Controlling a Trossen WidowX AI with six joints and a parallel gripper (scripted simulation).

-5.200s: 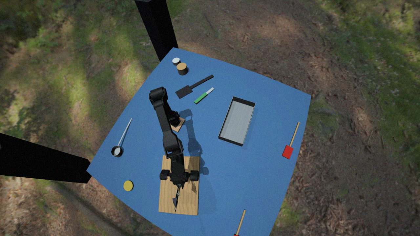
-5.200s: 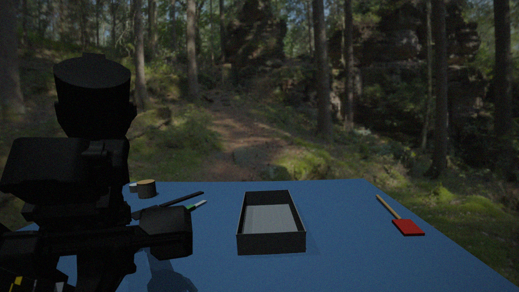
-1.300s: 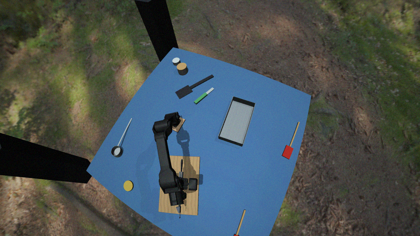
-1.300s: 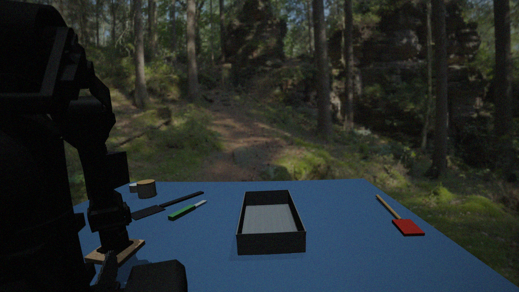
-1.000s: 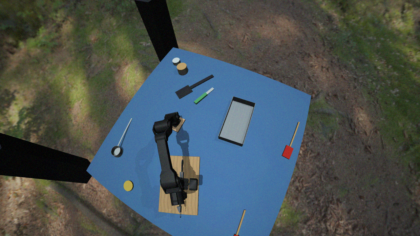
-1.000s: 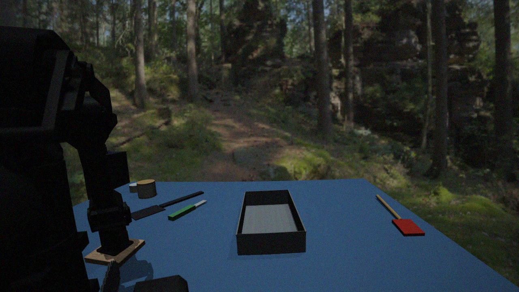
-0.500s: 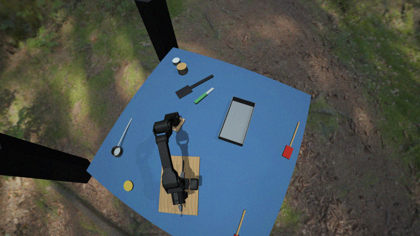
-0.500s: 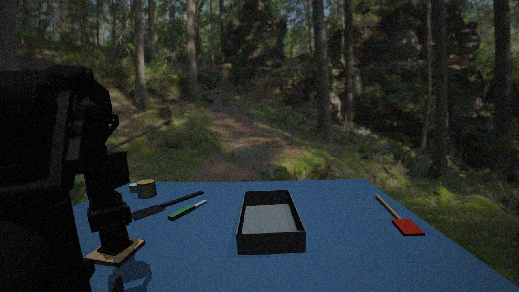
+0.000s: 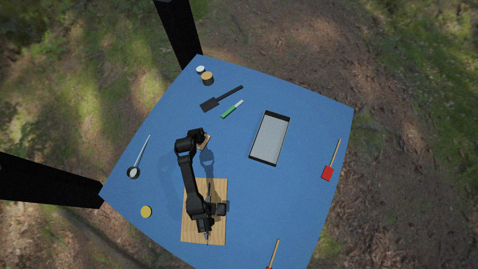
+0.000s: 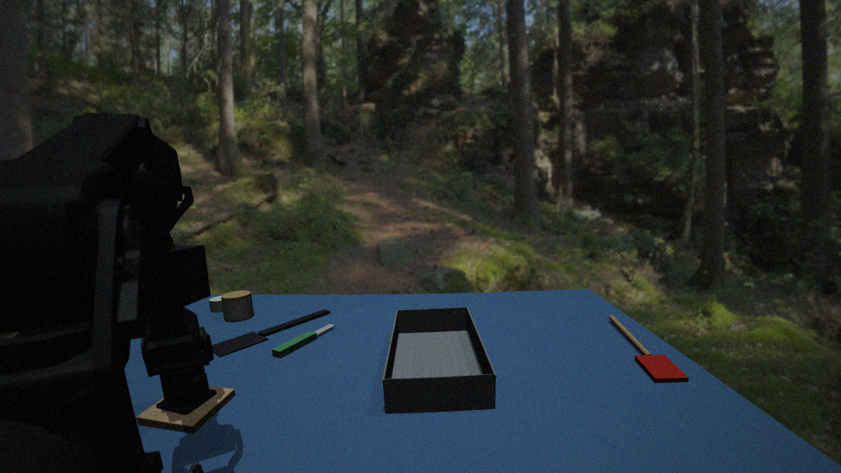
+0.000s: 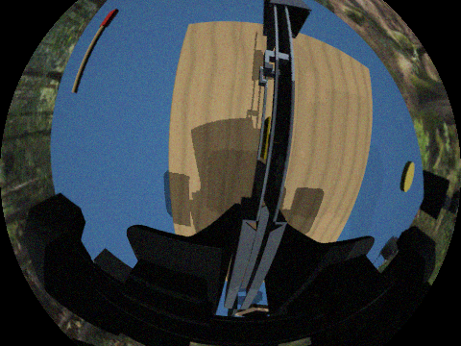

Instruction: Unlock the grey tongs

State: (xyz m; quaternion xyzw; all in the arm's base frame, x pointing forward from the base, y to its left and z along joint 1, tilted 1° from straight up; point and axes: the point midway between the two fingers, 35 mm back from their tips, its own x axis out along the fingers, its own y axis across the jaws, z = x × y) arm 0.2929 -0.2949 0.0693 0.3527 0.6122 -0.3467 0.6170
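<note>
Right now my gripper tip is 40 mm above the wooden board, 30 mm to the left of it and 30 mm past it. The rest, counted from my gripper tip: black spatula (600 mm to the left, 360 mm behind, 40 mm below); roasting tin (510 mm to the left, 70 mm ahead, 20 mm below); yellow disc (300 mm behind, 240 mm to the right, 30 mm below).
</note>
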